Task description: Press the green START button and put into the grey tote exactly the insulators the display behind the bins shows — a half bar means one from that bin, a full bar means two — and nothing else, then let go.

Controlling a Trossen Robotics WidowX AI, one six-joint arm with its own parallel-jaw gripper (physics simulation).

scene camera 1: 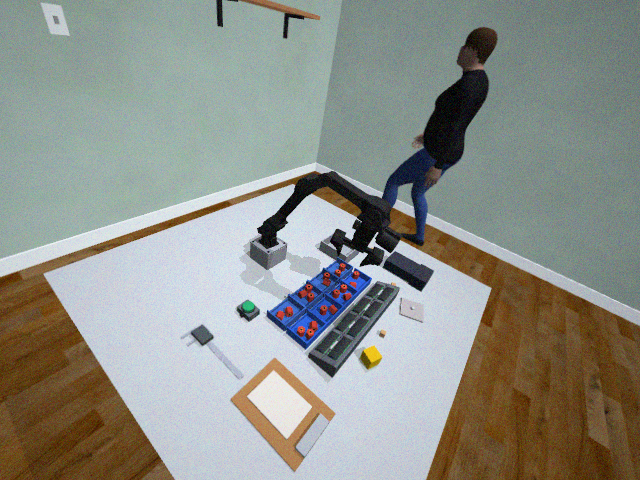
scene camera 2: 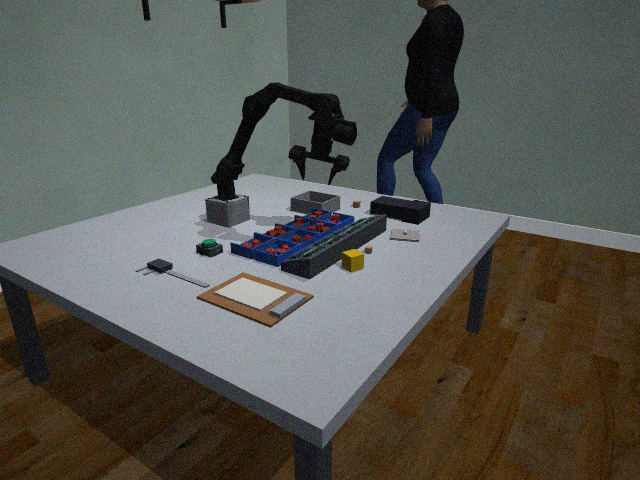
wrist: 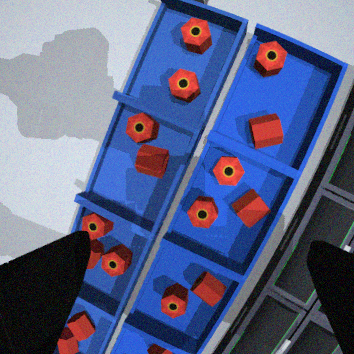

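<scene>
The grey tote stands at the back; its inside is partly hidden. Two rows of blue bins hold red hexagonal insulators, some upright, some on their sides. My gripper is open and empty, well above the bins' far end, near the tote. In the wrist view its left finger covers part of a left-row bin. The dark display lies along the bins; its pale bars are too small to read surely. The green button stands left of the bins.
A black box stands beyond the display. A yellow cube, a small wooden block and a pale plate lie right of it. A clipboard and a caliper lie in front. A person stands behind the table.
</scene>
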